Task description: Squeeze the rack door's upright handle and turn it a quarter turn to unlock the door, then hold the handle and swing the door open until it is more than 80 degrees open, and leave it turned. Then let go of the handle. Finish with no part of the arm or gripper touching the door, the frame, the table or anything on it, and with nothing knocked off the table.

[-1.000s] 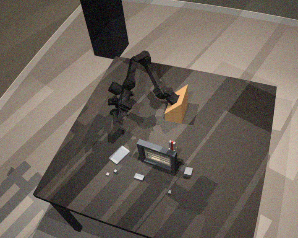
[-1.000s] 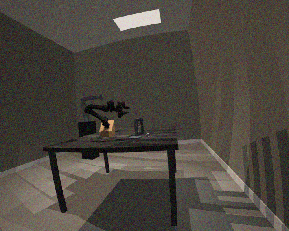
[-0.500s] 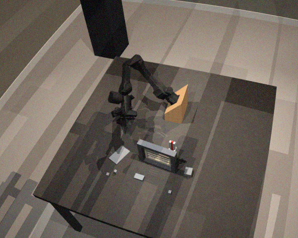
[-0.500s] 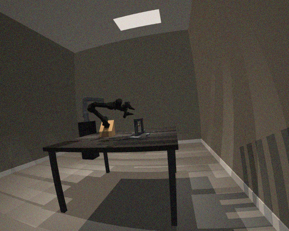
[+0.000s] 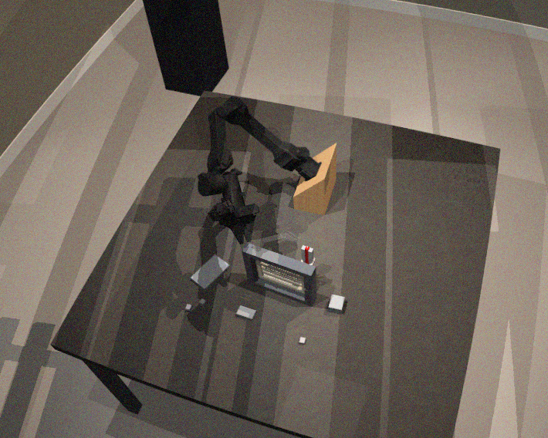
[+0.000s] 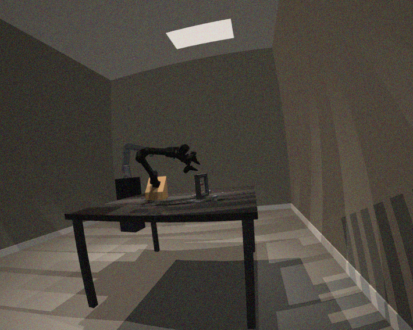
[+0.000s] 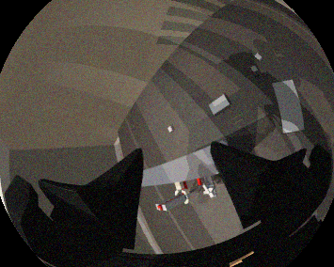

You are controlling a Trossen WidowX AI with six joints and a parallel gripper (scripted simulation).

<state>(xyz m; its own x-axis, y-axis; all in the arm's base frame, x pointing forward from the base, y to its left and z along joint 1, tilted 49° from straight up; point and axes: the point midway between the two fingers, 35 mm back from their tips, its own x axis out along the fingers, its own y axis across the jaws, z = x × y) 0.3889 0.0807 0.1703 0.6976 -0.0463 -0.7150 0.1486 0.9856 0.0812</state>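
Now: gripper tip 16 cm to the right of the red upright handle, 13 cm above it and 9 cm past it. Also, from my gripper tip: grey plate 24 cm below, 16 cm to the right.
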